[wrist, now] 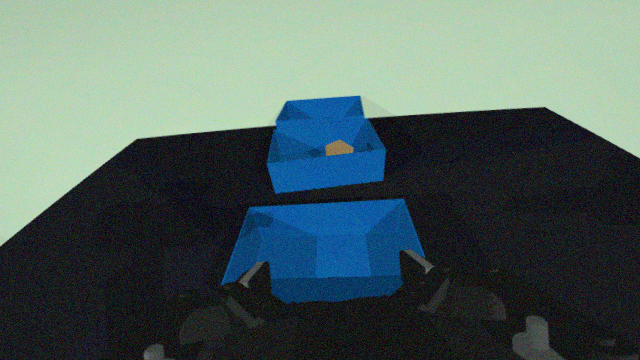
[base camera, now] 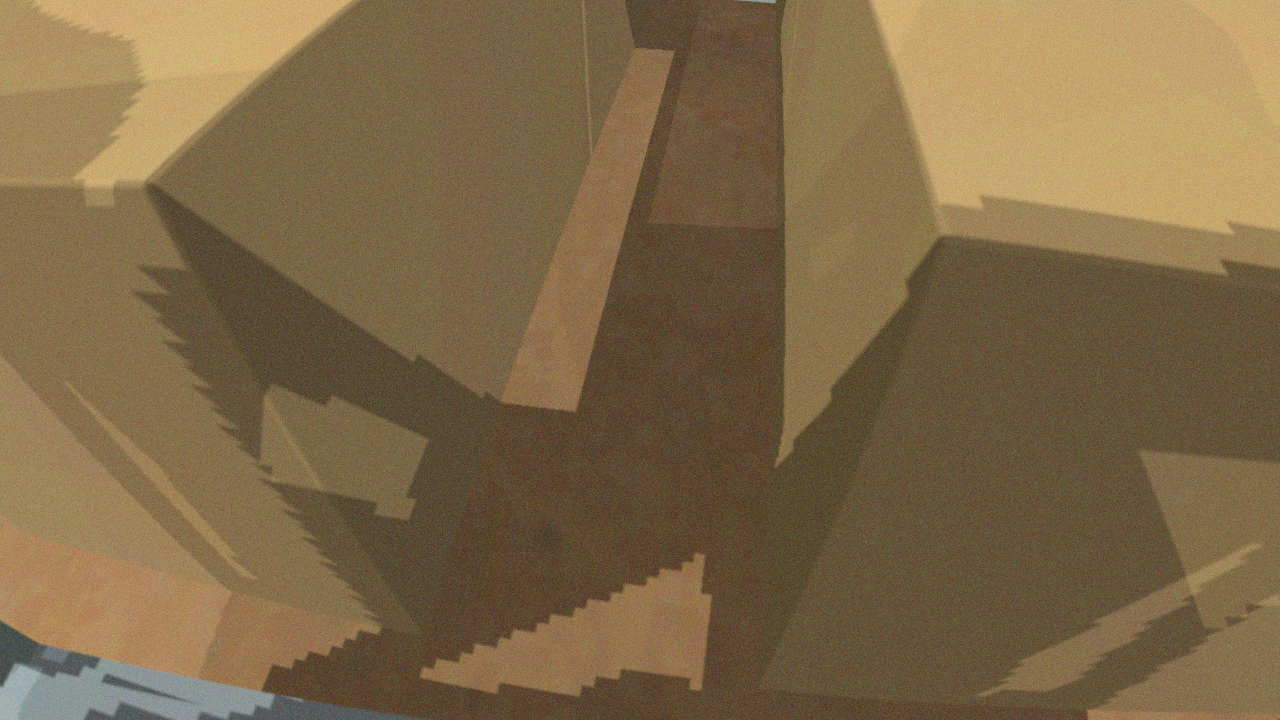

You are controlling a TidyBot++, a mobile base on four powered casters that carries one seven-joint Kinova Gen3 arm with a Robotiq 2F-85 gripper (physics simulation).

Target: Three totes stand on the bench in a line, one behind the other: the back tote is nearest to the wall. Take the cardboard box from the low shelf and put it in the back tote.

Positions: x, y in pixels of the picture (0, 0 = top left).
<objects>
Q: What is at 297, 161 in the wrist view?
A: A tote.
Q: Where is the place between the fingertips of the gripper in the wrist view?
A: At 335, 271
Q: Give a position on a tote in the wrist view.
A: At 294, 113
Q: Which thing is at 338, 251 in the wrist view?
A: A tote.
</objects>
